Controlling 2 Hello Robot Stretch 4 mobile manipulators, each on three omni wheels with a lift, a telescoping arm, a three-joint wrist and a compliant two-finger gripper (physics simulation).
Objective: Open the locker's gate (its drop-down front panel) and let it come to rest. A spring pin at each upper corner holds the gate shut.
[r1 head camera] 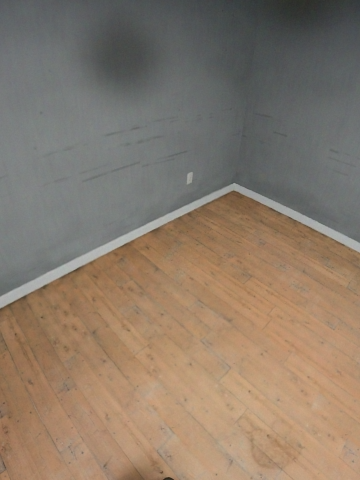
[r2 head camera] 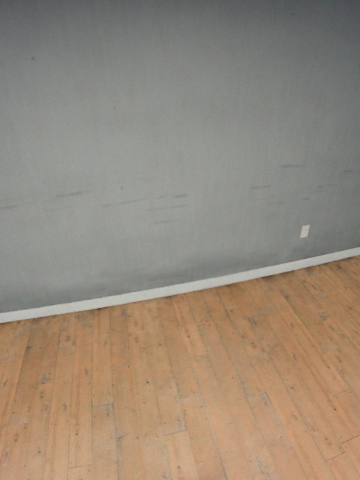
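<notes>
The locker, its gate and its spring pins do not show in the r1 head view or in the r2 head view. My r1 gripper does not show in either view. My r2 gripper does not show in either view. A small dark piece at the bottom edge of the r1 head view is too little to tell what it is.
Grey walls (r1 head camera: 125,125) (r2 head camera: 175,125) with dark scuff marks stand behind a wooden floor (r1 head camera: 200,325) (r2 head camera: 150,390). A white baseboard (r1 head camera: 125,238) (r2 head camera: 175,290) runs along the wall foot. Two walls meet in a corner in the r1 head view. A white outlet (r1 head camera: 189,178) (r2 head camera: 305,231) is on the wall.
</notes>
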